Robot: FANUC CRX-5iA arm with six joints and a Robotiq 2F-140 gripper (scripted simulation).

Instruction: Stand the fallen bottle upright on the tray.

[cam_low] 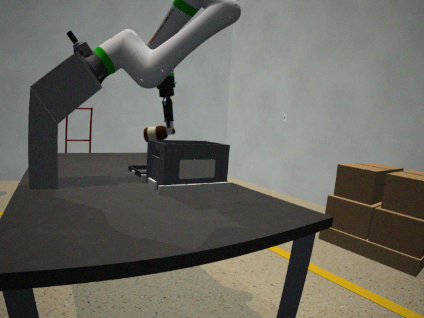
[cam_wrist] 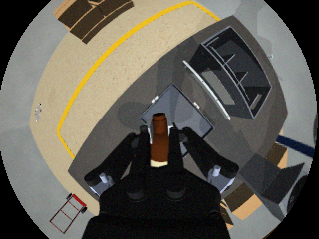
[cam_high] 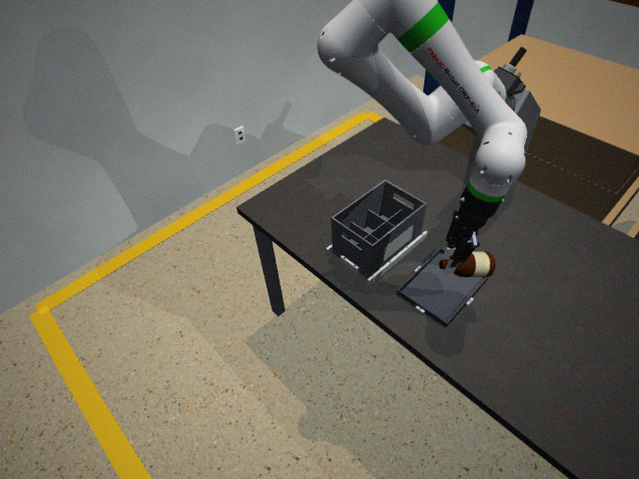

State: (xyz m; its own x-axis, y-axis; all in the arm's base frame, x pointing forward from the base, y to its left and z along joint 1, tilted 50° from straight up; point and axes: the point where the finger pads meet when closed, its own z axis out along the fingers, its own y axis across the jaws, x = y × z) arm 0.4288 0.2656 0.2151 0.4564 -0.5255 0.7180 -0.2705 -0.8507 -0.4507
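Right now my hand is 5 cm past the brown bottle, 2 cm to the right of it and 3 cm above it. Also, from my hand: dark crate (1 cm ahead, 32 cm to the right, 14 cm below); then dark tray (6 cm behind, 4 cm to the right, 21 cm below).
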